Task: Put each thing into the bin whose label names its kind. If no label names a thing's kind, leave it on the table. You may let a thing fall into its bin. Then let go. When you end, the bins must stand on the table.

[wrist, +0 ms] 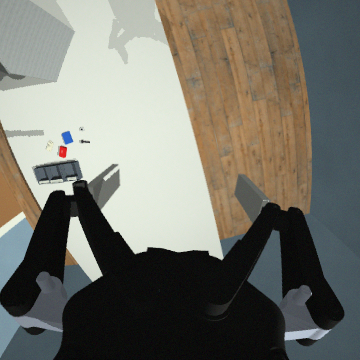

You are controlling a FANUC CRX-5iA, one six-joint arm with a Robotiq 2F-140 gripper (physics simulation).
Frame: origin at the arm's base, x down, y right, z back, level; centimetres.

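Seen in the pictures: gripper, fingertip midpoint: (178,179).
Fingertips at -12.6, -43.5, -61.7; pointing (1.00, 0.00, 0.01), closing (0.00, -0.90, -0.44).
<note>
A point is followed by its place in that frame, as x, y, z.
My gripper (178,179) @(-12.6, -43.5, -61.7) is open, with its two finger pads wide apart and nothing between them, high above the table. To the left, far below, several small things lie on the white table top (145,115) @(38.0, -33.6, -50.0): a blue block-like thing (67,137) @(37.0, 2.1, -43.7), a red thing (62,151) @(36.1, 7.4, -48.1), a pale cream thing (49,145) @(37.2, 13.5, -42.6), a small dark elongated thing (85,141) @(37.1, -5.2, -49.0) and a tiny grey round thing (81,129) @(37.2, -5.9, -43.7). A row of dark grey bins (58,171) @(37.4, 16.3, -55.2) stands beside them, close to the left finger in the view. The bins' pale labels are too small to read.
A large grey ribbed block (35,40) @(20.5, -12.6, -11.5) is at the upper left. A wooden plank floor (245,100) runs along the right of the white surface, with a blue-grey area (332,125) beyond it. Shadows fall on the white surface at the top and left.
</note>
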